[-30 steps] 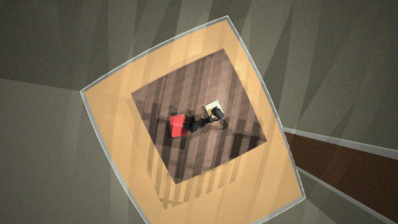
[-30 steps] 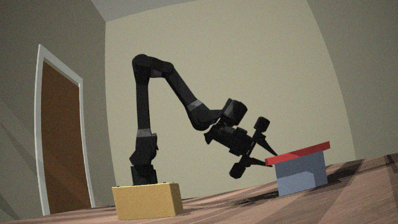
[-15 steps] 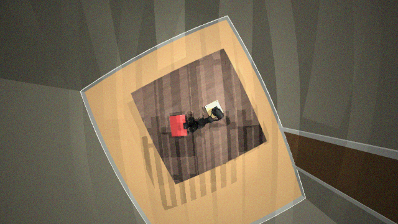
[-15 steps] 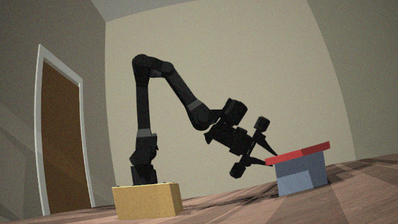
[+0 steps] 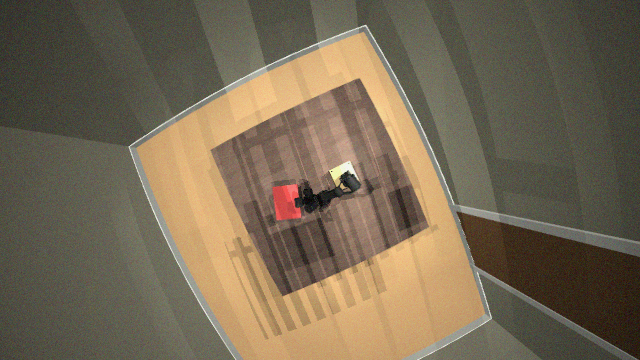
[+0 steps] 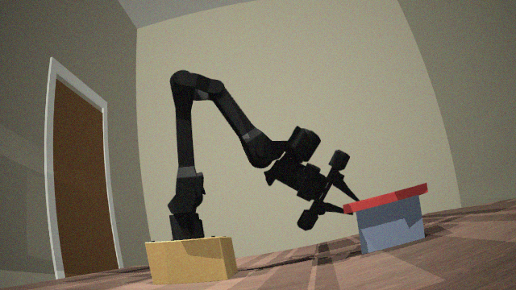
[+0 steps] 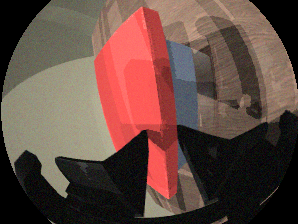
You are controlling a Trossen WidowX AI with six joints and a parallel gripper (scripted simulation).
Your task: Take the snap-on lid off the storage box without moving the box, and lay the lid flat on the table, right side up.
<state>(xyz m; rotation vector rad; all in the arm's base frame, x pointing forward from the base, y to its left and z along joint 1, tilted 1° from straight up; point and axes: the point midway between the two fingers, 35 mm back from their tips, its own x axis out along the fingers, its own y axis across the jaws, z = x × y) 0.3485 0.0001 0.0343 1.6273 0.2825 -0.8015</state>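
Right now my gripper tip is 70 mm short of the red lid and 20 mm to the left of it. Round my gripper tip: blue storage box (70 mm ahead, 20 mm to the right, 50 mm below).
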